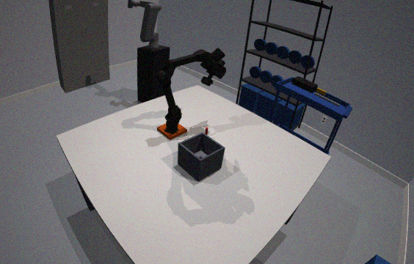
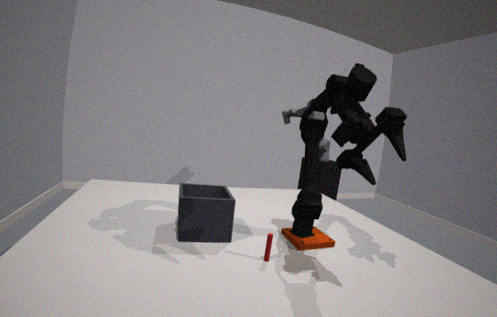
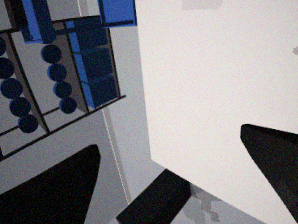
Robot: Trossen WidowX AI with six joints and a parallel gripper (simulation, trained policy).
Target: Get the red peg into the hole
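Now: the red peg 26 cm below my gripper tip, 23 cm to the right of it and 11 cm ahead of it. Also, from my gripper tip: plate (46 cm to the right, 25 cm below, 21 cm ahead).
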